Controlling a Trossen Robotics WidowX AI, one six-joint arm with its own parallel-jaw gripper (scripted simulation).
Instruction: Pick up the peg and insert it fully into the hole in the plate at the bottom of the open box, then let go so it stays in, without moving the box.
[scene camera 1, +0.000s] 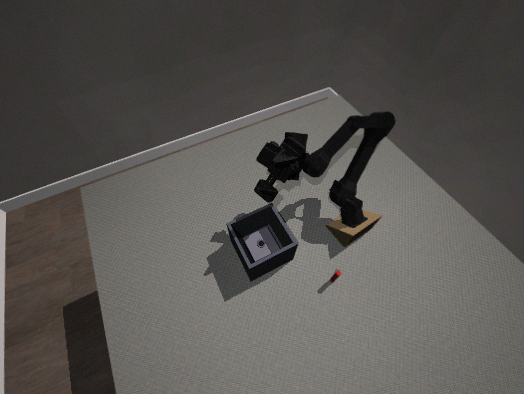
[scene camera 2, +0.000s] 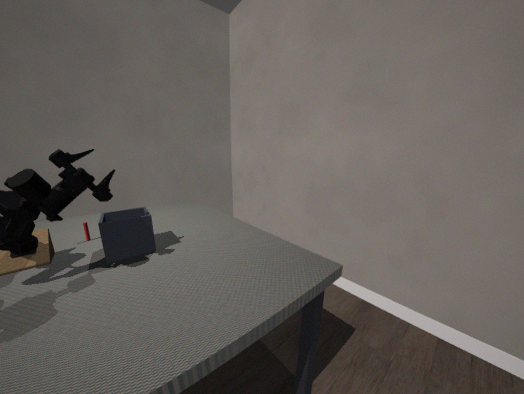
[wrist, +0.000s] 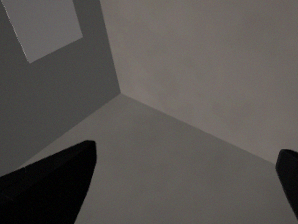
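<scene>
My gripper (scene camera 1: 265, 175) is visible to me, and I see the gripper in scene camera 2 (scene camera 2: 104, 160) and in the wrist view (wrist: 188, 155) as well. I also see a dark box (scene camera 1: 267, 216). Scene camera 2 shows me the dark box (scene camera 2: 133, 235) too, while the dark box is out of frame in the wrist view.
</scene>
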